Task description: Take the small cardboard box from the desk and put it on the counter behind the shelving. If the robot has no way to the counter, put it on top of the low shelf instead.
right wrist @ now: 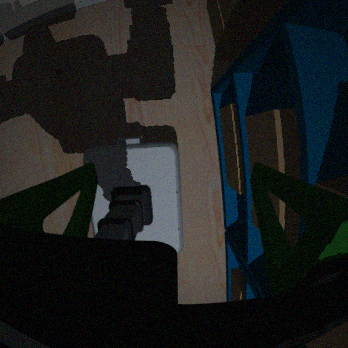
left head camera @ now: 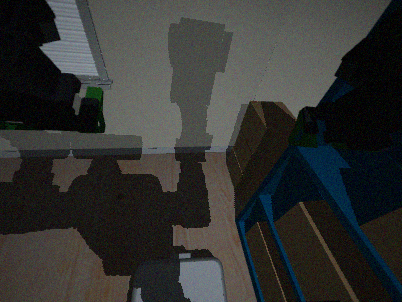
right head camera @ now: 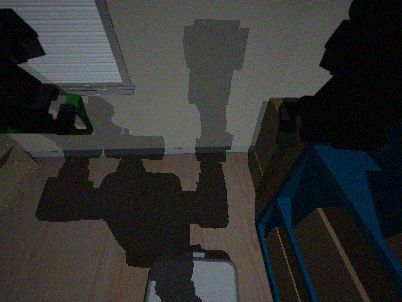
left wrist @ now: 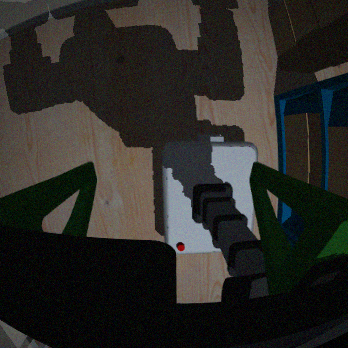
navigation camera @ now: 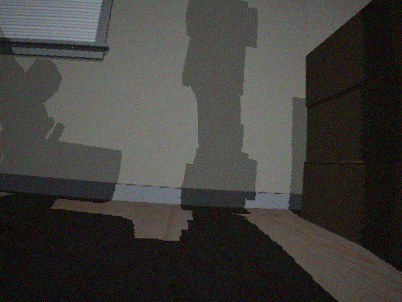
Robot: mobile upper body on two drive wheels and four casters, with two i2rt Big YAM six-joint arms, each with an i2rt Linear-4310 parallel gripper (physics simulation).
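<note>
My left gripper is open, with no object between its fingers. My right gripper is open and empty, in front of the shelving in the head views. The blue shelving stands at the right, with brown boxes on its boards. A pale wooden piece of furniture, possibly the low shelf, is partly visible at the left edge of the right head view. The small cardboard box, the desk and the counter do not show in these views.
A stack of brown boxes stands against the wall at the far end of the shelving. A window is at upper left. My white base shows below. The robot's shadow covers floor and wall.
</note>
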